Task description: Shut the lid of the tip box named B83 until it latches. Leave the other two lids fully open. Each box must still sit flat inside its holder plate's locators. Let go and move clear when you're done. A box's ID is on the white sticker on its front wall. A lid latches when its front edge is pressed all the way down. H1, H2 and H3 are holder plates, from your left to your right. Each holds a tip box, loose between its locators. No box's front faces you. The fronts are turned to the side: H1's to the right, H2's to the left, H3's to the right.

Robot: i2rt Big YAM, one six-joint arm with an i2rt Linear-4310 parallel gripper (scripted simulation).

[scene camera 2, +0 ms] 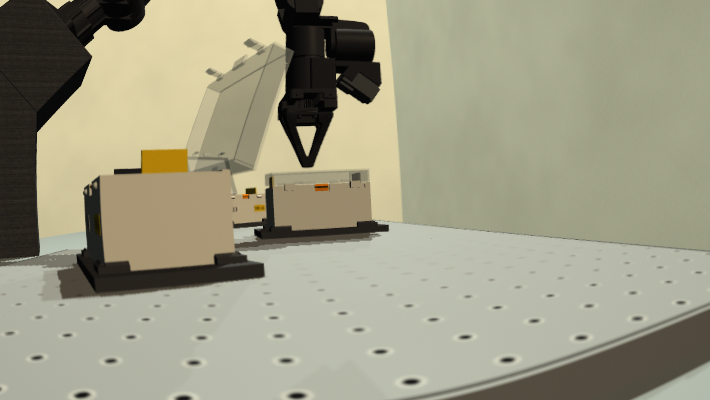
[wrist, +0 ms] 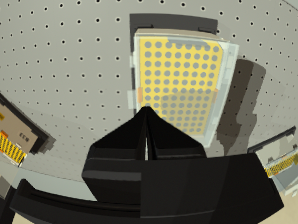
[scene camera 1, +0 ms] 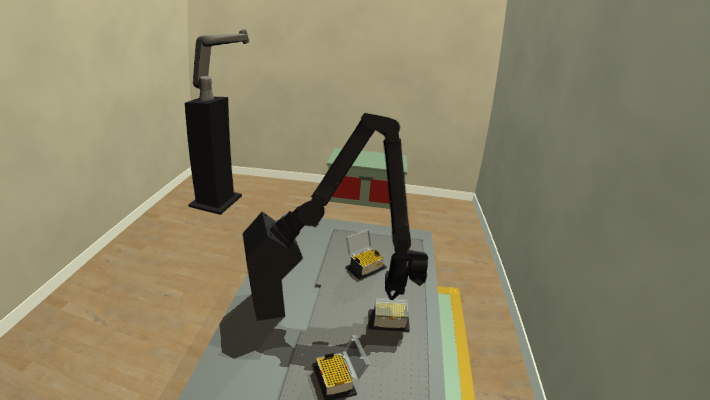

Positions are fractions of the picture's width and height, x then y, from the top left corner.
Labels:
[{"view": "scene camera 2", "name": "my gripper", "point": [0.43,0.42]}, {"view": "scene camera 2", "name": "tip box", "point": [0.22,0.55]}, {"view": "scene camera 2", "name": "tip box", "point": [0.35,0.52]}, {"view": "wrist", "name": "my gripper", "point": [0.49,0.50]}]

